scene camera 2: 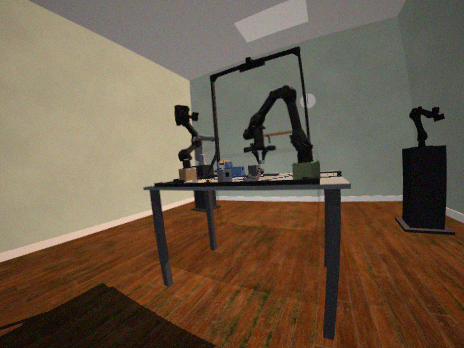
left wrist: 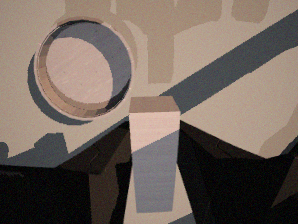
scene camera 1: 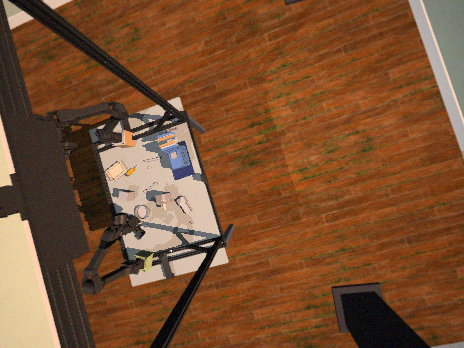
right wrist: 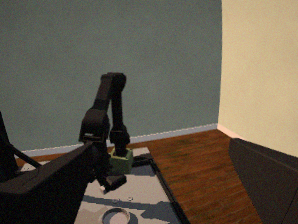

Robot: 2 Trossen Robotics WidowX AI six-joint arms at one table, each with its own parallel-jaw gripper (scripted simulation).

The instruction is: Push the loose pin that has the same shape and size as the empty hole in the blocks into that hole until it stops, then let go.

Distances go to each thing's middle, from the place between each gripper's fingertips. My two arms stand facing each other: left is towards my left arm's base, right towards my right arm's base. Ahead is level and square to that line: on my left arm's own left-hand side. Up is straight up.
Scene:
I see the grey square pin [left wrist: 154, 121] 1 cm ahead of my left hand, 1 cm to the left of it and 3 cm below it.
Now: the grey square pin 46 cm to the left of my right hand, 38 cm below it and 10 cm behind it.

